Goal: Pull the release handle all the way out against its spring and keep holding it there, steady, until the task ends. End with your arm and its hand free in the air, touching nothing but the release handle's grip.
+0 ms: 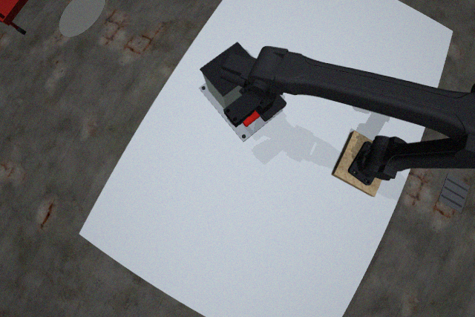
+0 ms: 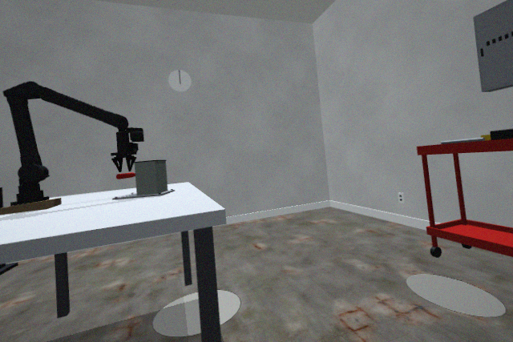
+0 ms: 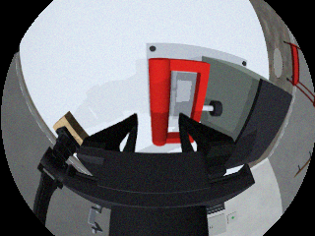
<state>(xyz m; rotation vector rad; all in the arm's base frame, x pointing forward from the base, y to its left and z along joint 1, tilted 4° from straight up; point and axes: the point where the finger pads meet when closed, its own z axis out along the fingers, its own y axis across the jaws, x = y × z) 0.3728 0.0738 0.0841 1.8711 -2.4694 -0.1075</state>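
Now: the release handle 5 cm ahead of my hand, 1 cm to the right of it and 3 cm below it. Also, from my hand: baseplate: 9 cm ahead, 3 cm to the right, 13 cm below.
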